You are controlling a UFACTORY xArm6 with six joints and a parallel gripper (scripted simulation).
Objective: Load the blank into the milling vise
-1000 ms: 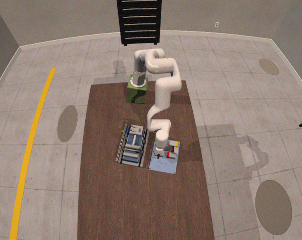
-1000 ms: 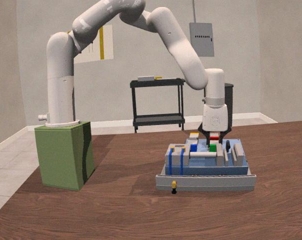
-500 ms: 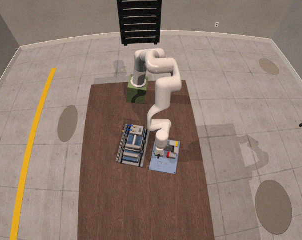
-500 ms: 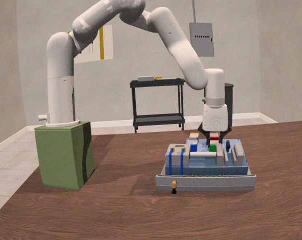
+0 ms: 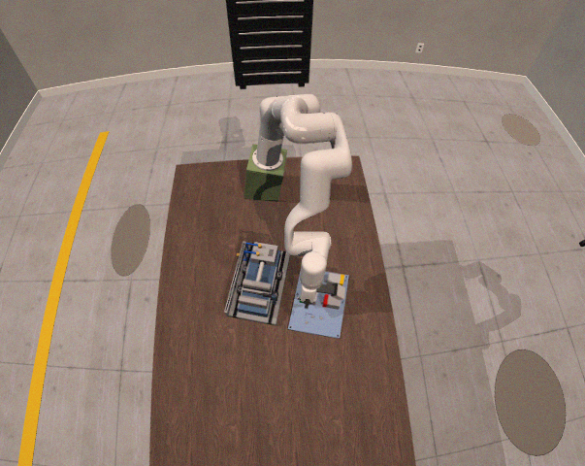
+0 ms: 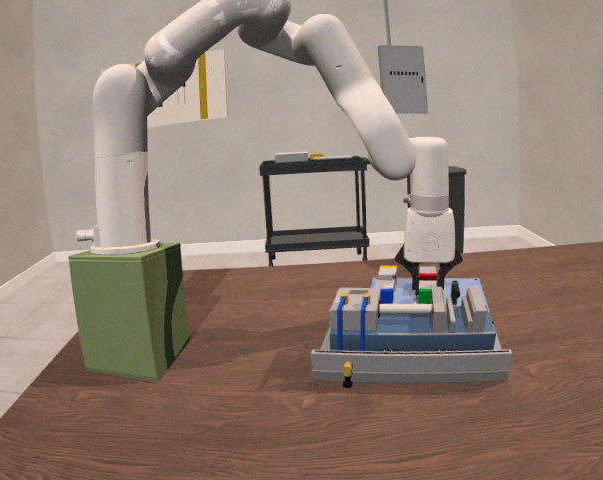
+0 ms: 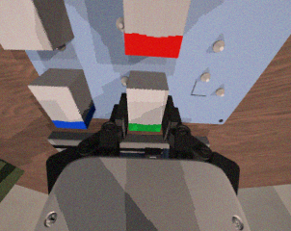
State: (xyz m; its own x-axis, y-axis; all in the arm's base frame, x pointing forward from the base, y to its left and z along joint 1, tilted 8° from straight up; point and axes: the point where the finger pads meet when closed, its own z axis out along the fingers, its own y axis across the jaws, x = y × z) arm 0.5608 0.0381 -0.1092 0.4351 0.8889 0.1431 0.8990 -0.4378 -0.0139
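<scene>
My hand is 150 mm to the left of the dark work stop rod, 40 mm below it and 20 mm past it. From my hand the other things lie so: green-ended blank (20 mm below); then red-ended blank (80 mm to the left, 40 mm ahead, 20 mm below); then blue-ended blank (80 mm behind, 40 mm to the left, 20 mm below).
</scene>
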